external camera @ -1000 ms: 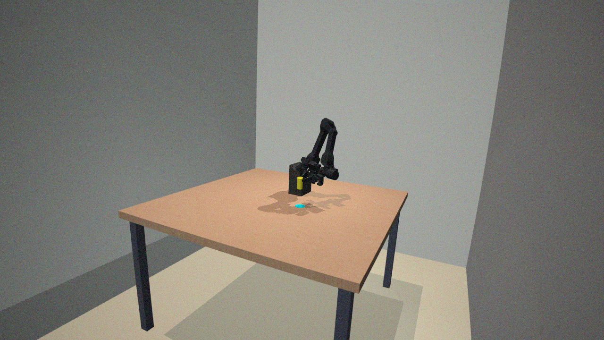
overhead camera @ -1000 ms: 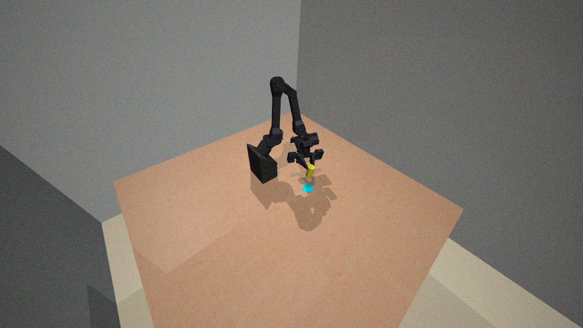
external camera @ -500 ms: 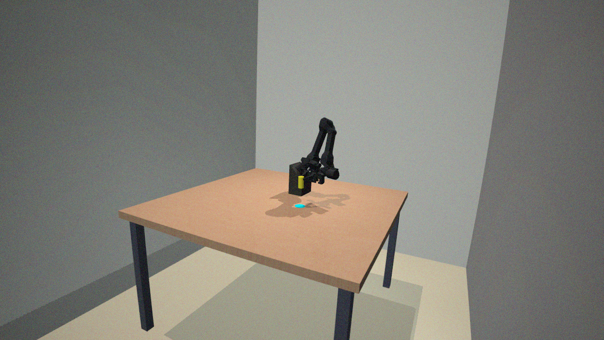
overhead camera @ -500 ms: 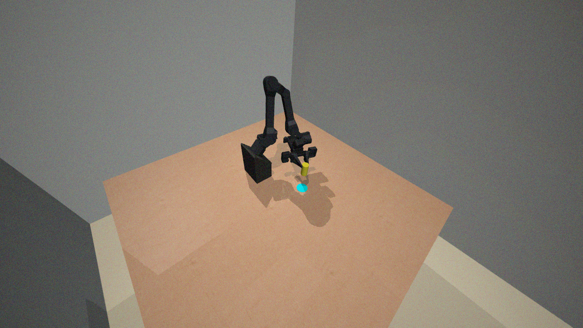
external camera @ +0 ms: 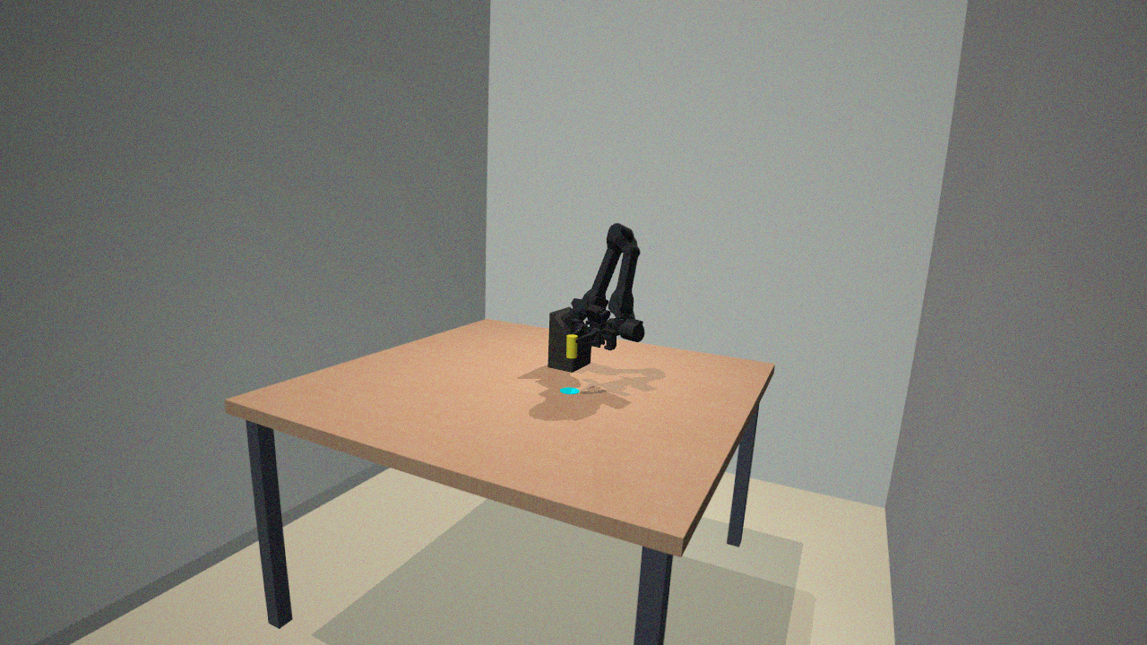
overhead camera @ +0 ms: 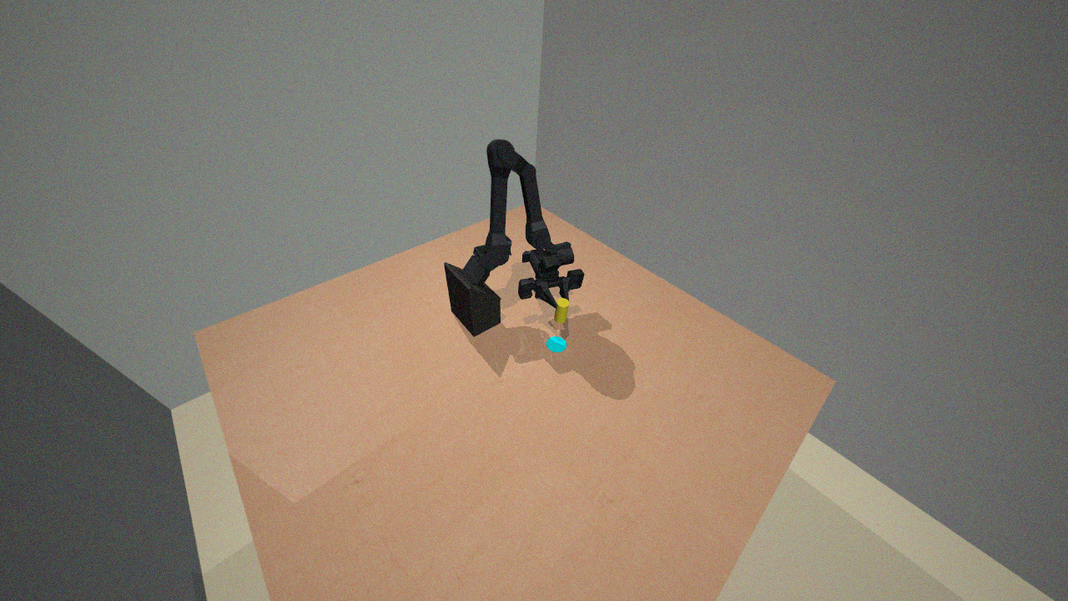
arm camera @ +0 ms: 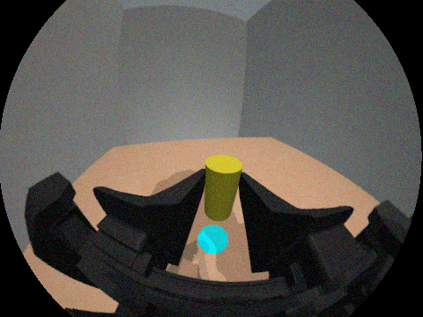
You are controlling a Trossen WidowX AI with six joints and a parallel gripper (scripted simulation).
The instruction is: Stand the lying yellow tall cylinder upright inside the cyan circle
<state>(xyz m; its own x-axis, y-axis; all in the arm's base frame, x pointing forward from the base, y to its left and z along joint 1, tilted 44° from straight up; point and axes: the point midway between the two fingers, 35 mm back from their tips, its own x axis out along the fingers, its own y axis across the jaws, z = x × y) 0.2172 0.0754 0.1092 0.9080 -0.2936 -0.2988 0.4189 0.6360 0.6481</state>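
The cyan circle lies 160 mm below my gripper tip. The rest, counted from my gripper tip: yellow tall cylinder 20 mm below.
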